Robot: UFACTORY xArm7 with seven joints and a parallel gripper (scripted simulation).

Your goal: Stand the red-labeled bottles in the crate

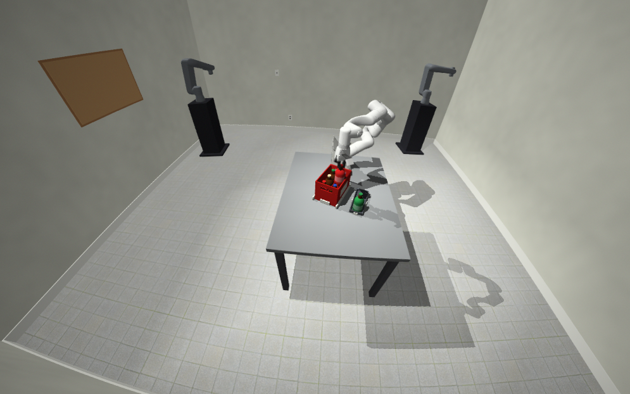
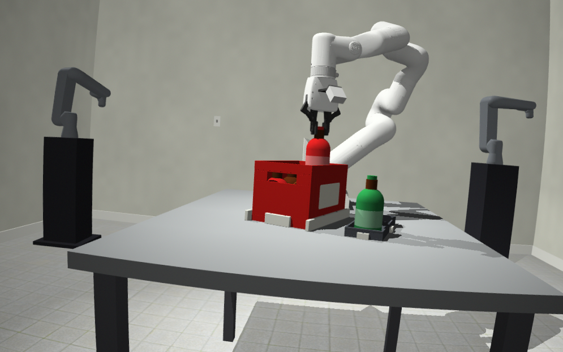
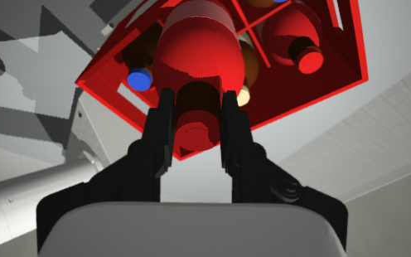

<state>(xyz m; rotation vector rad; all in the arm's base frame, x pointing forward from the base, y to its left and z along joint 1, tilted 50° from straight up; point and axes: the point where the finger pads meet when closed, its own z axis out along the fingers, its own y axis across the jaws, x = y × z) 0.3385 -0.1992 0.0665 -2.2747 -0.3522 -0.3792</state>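
Now: hand 7 cm above the red-labeled bottle. Also, from my hand: brown bottle (5 cm behind, 7 cm to the right, 20 cm below); then red crate (2 cm behind, 4 cm to the right, 20 cm below); then green bottle (17 cm ahead, 13 cm to the left, 20 cm below).
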